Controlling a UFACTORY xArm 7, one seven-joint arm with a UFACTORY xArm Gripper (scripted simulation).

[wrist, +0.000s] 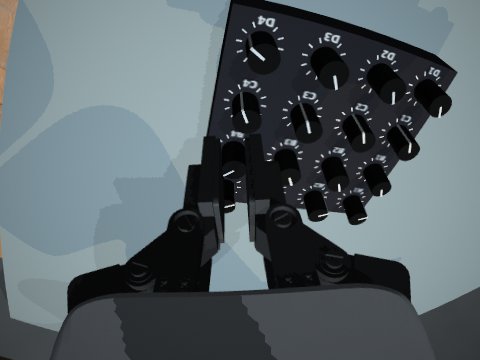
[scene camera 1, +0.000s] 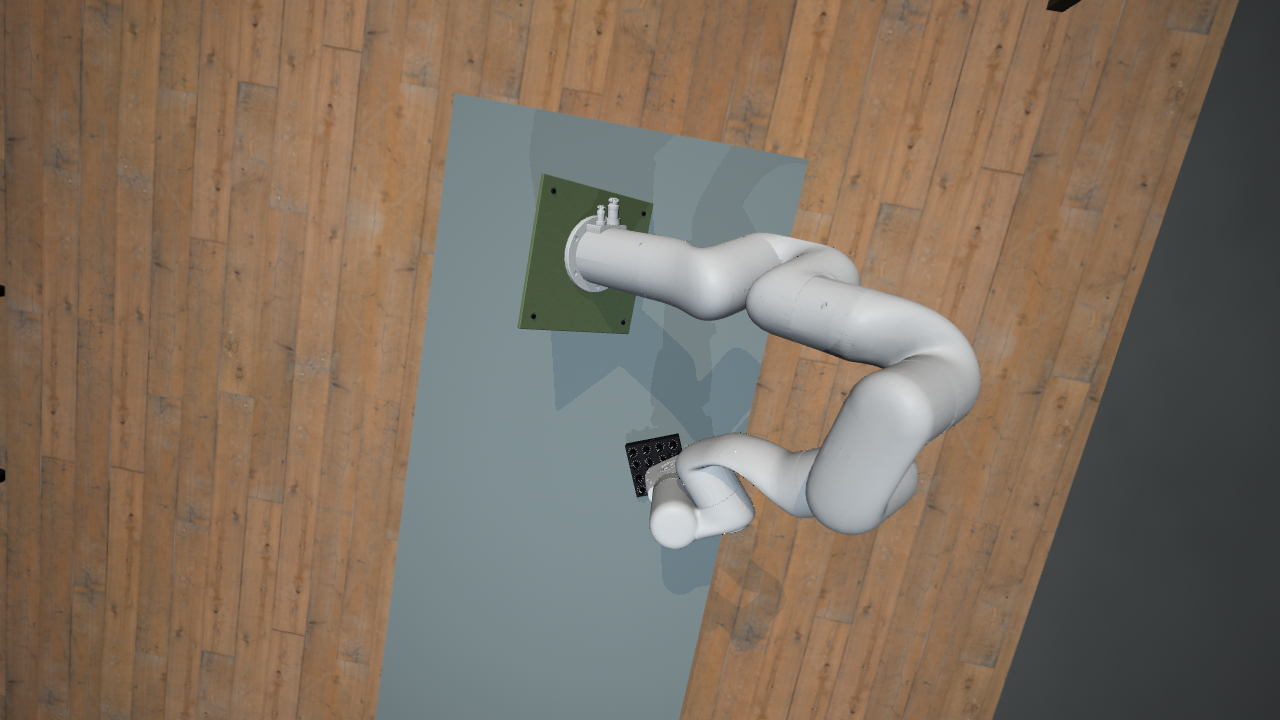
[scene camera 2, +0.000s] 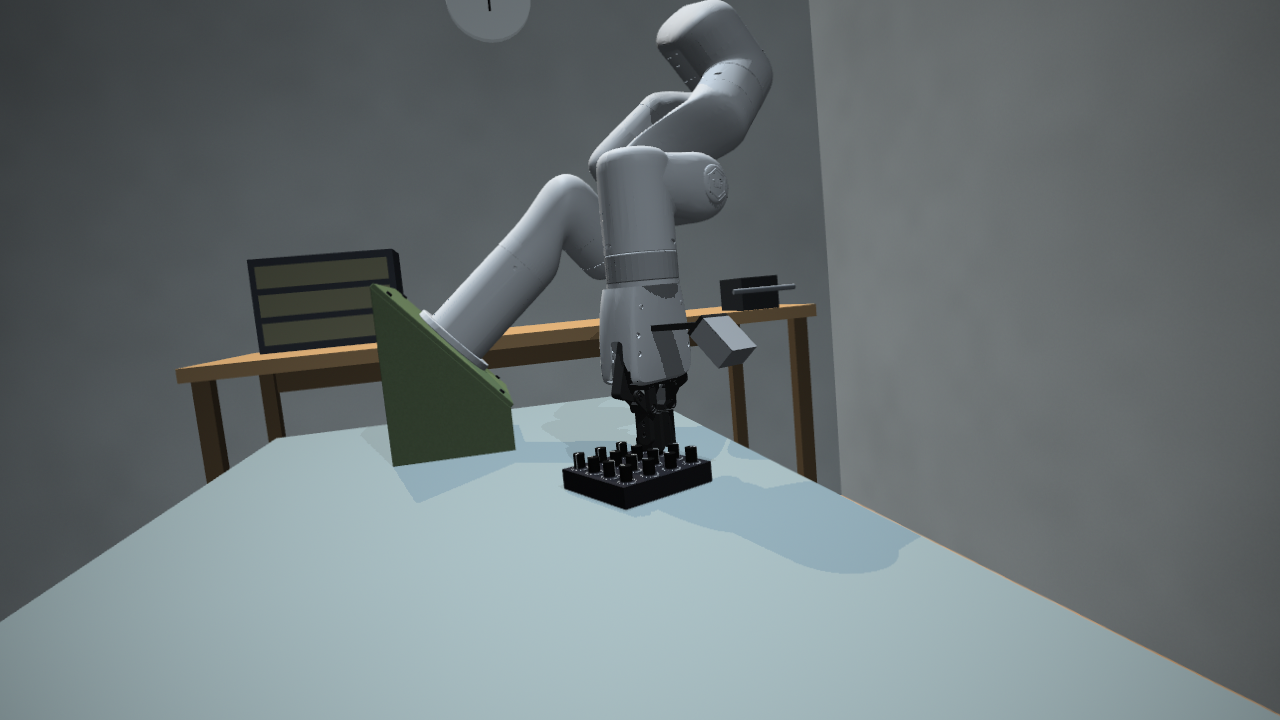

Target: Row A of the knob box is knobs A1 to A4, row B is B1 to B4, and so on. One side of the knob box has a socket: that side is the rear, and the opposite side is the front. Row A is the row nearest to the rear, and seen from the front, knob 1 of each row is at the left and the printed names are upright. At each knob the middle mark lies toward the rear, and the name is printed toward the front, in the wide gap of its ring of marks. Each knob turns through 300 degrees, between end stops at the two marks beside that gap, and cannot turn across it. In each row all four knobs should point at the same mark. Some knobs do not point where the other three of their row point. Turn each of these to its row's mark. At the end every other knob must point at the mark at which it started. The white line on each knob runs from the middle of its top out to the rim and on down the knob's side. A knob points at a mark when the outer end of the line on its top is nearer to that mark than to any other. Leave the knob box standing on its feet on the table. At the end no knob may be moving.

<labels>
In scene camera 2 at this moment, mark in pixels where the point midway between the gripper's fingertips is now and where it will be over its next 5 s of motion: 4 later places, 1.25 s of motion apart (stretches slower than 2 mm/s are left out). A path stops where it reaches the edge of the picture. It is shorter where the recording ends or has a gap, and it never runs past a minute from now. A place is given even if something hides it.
My gripper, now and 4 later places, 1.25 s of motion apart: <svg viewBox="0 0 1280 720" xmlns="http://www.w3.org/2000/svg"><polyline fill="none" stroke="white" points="657,448 659,412 686,406 690,441 691,454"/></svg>
</labels>
